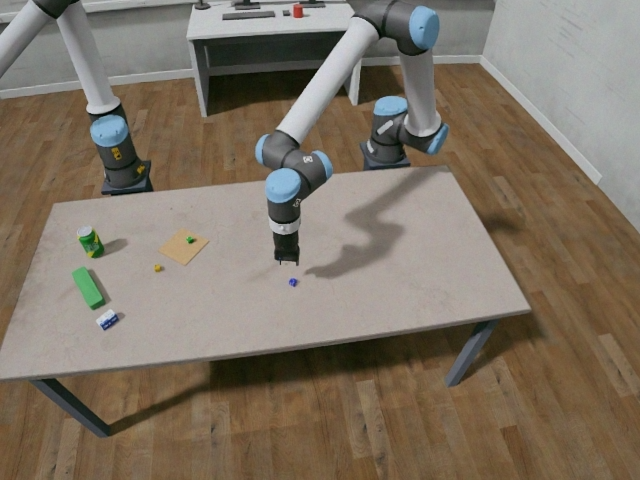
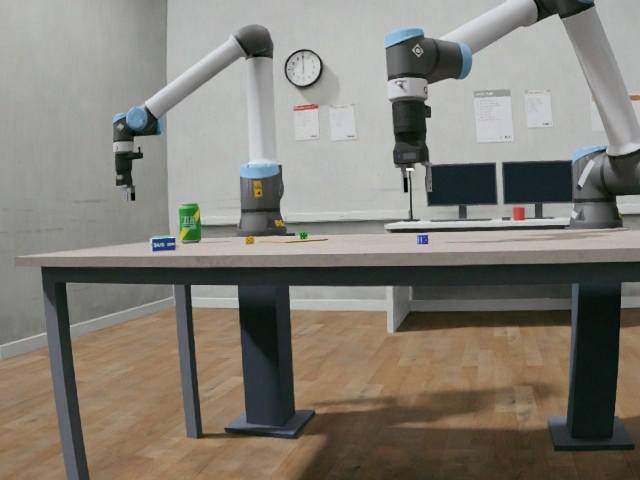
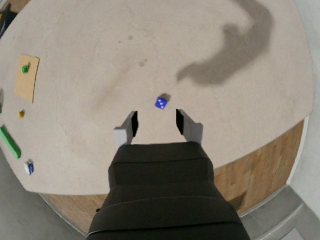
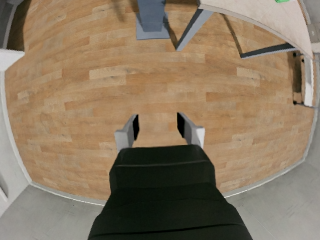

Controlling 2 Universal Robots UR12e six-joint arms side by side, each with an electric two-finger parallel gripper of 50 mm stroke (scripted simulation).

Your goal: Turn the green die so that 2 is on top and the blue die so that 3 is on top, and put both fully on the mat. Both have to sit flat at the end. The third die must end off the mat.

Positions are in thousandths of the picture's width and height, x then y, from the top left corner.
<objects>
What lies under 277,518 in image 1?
A tan mat.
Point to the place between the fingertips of my left gripper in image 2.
At 651,401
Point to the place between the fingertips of my left gripper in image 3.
492,490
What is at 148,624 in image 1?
A long green block.
</objects>
